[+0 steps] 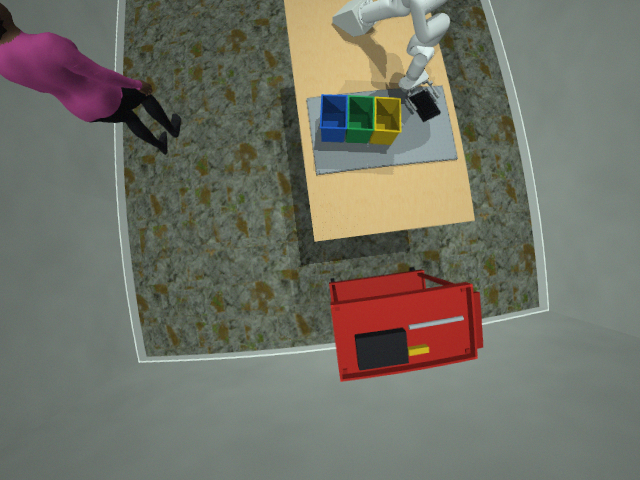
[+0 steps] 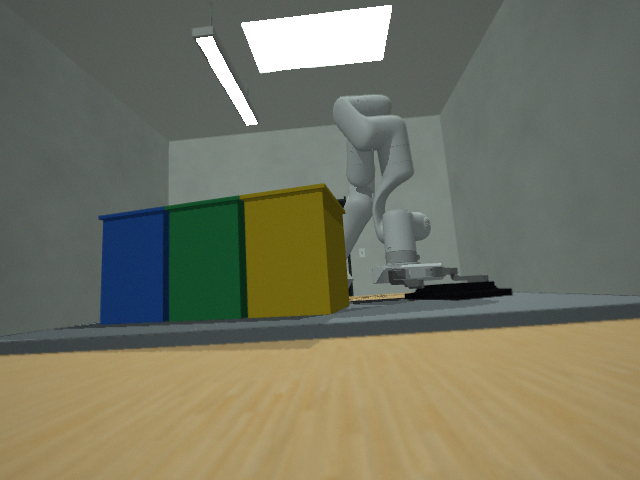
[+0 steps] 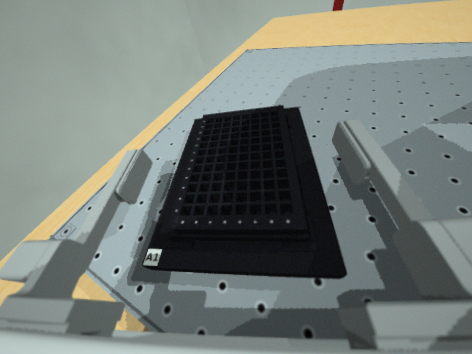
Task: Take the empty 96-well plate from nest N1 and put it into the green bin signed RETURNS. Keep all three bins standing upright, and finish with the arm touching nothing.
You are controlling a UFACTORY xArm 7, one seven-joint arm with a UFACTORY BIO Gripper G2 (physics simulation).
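Places are measured from the arm's base along level axes (x ahead, y left, z up), in metres.
Pixels of known places: hand at its tool point: (image 1: 425,100) (image 2: 447,281) (image 3: 232,164); arm's base at its link origin: (image 1: 366,14).
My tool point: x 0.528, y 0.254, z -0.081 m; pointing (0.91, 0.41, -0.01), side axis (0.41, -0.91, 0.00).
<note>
Ahead of a thing's pixels: the offset from my tool point to its top centre. Level surfaces: height alone.
The black 96-well plate @(0.004 m left, 0.016 m ahead, 0.005 m down) (image 1: 424,105) (image 3: 240,170) sits level in a black nest @(0.004 m left, 0.016 m ahead, 0.016 m down) (image 3: 260,260) (image 2: 460,293) with an A1 label at its near left corner. My gripper (image 1: 423,96) (image 2: 454,277) (image 3: 243,162) is open and empty; its fingers stand apart on either side of the plate, slightly above the board. The green bin @(0.404 m right, 0.110 m ahead, 0.149 m up) (image 1: 360,112) (image 2: 205,260) stands upright between the blue bin @(0.533 m right, 0.087 m ahead, 0.149 m up) (image 1: 333,111) (image 2: 133,268) and the yellow bin @(0.275 m right, 0.133 m ahead, 0.149 m up) (image 1: 387,114) (image 2: 286,255), both also upright. No RETURNS sign is readable. The inner floor of the green bin shows partly.
The bins and nest stand on a grey perforated board (image 1: 423,149) (image 2: 361,325) (image 3: 280,62) on a wooden table @(0.044 m down) (image 1: 387,201). The yellow bin is nearest the gripper. A red cart (image 1: 372,315) stands beyond the table end. A person in pink (image 1: 56,72) stands off to the left.
</note>
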